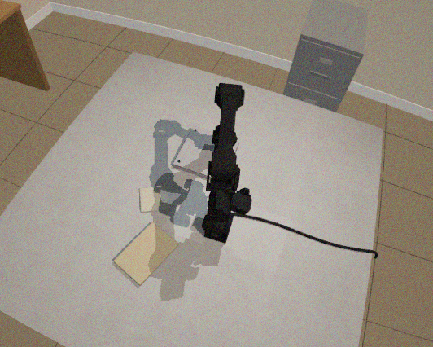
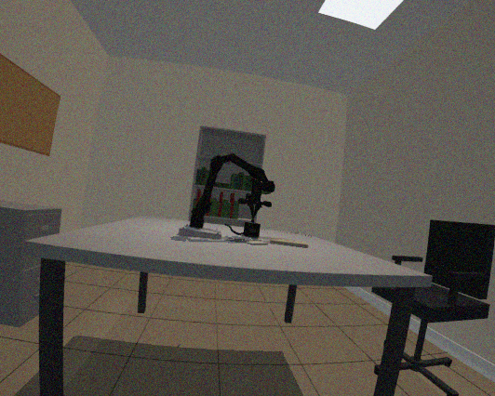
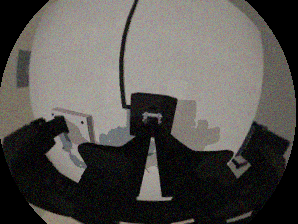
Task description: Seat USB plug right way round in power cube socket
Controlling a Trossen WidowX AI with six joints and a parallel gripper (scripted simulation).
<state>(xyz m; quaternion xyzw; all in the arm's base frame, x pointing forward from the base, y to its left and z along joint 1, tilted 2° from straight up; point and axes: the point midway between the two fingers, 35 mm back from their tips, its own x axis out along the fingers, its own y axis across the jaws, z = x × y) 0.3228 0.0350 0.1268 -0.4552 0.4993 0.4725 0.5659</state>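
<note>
My gripper tip is now 2 cm above the USB plug. Also, from my gripper tip: pad: 22 cm to the right, 13 cm ahead, 10 cm below.
</note>
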